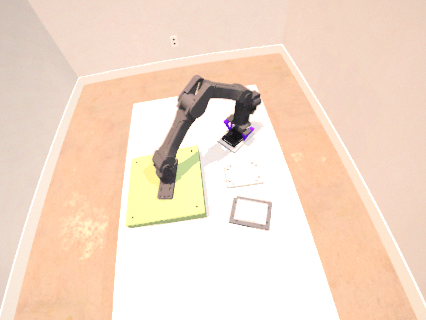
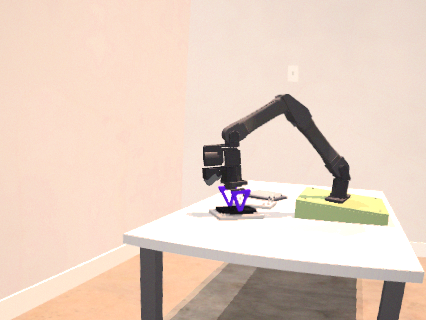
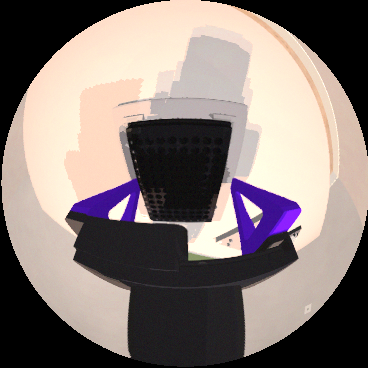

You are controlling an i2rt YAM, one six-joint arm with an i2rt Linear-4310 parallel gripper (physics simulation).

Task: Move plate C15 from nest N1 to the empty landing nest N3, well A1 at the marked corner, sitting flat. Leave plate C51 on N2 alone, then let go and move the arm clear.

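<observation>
Plate C15 is a black well plate lying flat on the white nest N1 at the far right of the table. My gripper is open, points straight down and is lowered over the plate. Its purple fingers stand one on each long side of the plate, tips about level with the plate's top. The empty white nest N3 lies nearer the front. Plate C51, white, sits in the grey nest N2.
The arm's base stands on a light green block on the left of the white table. The arm arches over the table's far part. Walls and floor surround the table.
</observation>
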